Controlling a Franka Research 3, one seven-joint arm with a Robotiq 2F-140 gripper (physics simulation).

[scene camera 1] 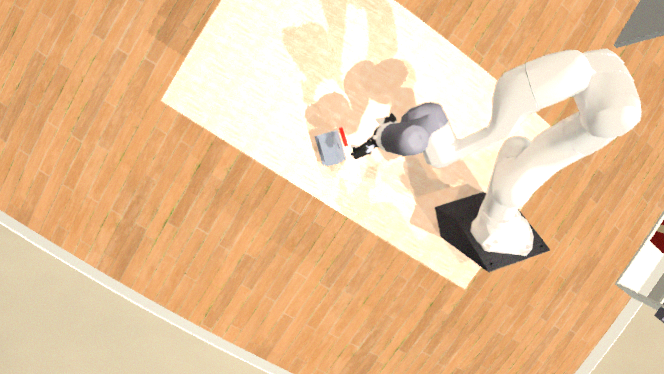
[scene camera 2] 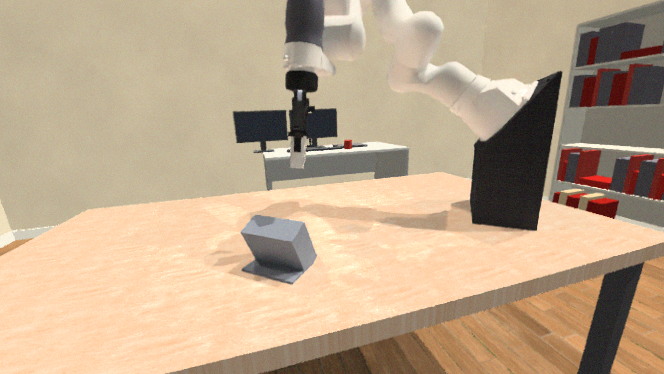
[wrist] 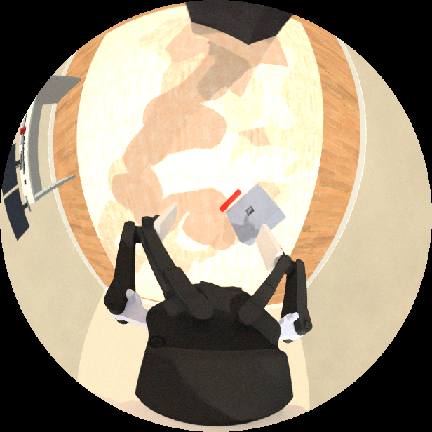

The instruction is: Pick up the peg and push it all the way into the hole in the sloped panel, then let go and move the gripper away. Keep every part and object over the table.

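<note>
The grey block with the sloped panel (scene camera 1: 330,149) (scene camera 2: 280,246) (wrist: 266,206) stands on the table. In the wrist view its hole (wrist: 250,211) shows as a small square with a dark outline and a greyer middle; I cannot tell whether something sits inside it. A short red bar (scene camera 1: 343,136) (wrist: 230,200) lies close along one edge of the panel; I cannot tell whether it is the peg. It does not show in scene camera 2. My gripper (scene camera 1: 372,135) (scene camera 2: 298,160) (wrist: 219,222) is wide open and empty, pointing down, high above the table and off to the base side of the block.
The arm's black pedestal (scene camera 1: 462,220) (scene camera 2: 510,185) stands at the base end of the table (scene camera 1: 240,110) (scene camera 2: 150,310). Behind the table in scene camera 2 are a desk (scene camera 2: 325,170) with two monitors and a bookshelf (scene camera 2: 607,107).
</note>
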